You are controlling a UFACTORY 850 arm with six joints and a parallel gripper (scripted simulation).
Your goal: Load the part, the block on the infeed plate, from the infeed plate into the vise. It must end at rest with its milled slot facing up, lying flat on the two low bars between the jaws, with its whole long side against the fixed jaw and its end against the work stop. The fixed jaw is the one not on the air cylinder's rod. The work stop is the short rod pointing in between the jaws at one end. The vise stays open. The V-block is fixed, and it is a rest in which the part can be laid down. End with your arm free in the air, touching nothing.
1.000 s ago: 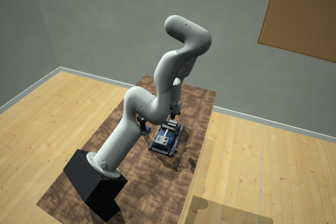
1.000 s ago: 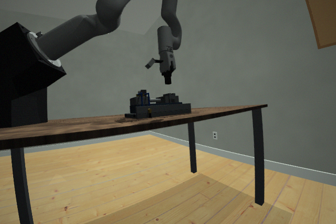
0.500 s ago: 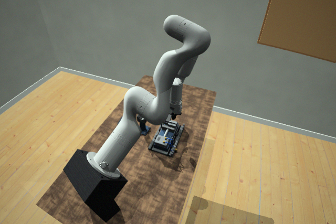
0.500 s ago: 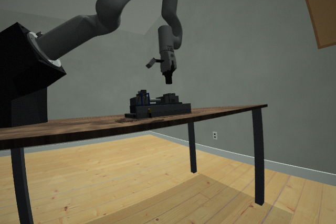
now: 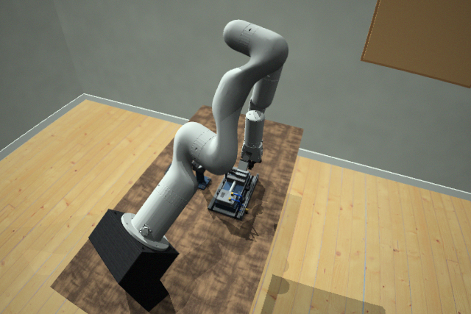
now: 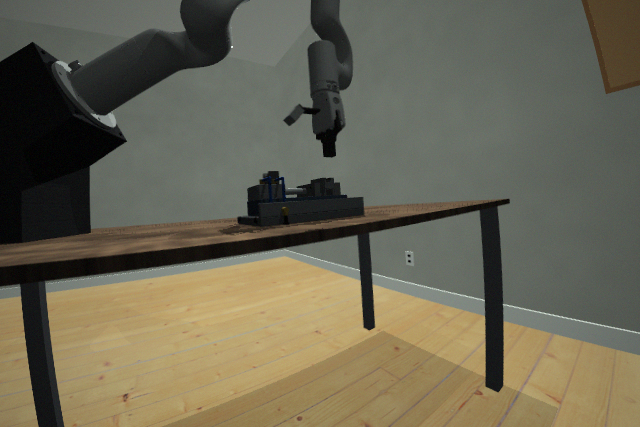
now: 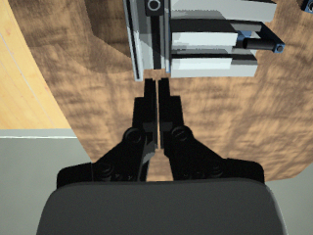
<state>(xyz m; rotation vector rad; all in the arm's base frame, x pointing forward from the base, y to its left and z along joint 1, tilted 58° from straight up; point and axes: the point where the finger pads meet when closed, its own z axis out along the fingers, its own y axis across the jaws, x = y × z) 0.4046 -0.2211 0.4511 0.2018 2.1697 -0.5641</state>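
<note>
Right now my hand is 9 cm above the part, 4 cm to the right of it and 2 cm short of it. Round my hand: cylinder rod: 11 cm below, 10 cm to the left, 5 cm behind; then work stop: 10 cm to the left, 10 cm below, 5 cm ahead; then moving jaw: 11 cm below, 7 cm to the left.
</note>
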